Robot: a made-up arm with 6 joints.
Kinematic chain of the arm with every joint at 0, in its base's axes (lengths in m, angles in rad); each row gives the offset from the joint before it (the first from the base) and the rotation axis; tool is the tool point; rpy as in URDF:
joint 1: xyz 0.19 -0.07 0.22 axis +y
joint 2: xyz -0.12 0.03 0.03 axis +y
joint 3: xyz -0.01 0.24 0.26 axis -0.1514 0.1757 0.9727
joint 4: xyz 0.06 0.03 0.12 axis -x
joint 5: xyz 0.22 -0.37 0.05 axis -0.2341 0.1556 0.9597
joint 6: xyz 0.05 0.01 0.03 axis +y
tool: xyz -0.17 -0.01 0 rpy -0.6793 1.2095 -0.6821
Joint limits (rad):
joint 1: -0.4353..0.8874
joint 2: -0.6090..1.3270
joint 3: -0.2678..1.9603
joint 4: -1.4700..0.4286
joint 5: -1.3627..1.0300
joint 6: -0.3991..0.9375
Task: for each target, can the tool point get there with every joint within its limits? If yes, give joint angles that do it. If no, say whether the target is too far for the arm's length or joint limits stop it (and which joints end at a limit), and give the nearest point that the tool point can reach.
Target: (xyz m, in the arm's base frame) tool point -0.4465 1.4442 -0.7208
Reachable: no: too far | nearest point 0.1895 0.5863 -0.1262 | short by 1.222 m
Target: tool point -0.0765 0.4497 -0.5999
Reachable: no: joint limits stop it (at a limit: joint 1, joint 2, joint 5) | nearest point 0.1607 0.3489 -0.2787 | short by 0.412 m
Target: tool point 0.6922 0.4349 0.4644
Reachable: yes | joints 0.7447 -0.0303 1.5260 0.0617 -0.0351 0.4436
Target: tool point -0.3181 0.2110 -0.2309
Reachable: no: joint limits stop it (at a limit: joint 1, joint 2, joint 5) | nearest point -0.0140 0.2149 -0.0893 | short by 0.335 m
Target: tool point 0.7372 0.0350 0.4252
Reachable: yes | joints 0.3686 0.3369 0.6679 0.1235 0.7789 -0.0254
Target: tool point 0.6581 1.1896 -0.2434
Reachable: no: too far | nearest point 0.5493 0.6689 -0.0952 | short by 0.552 m
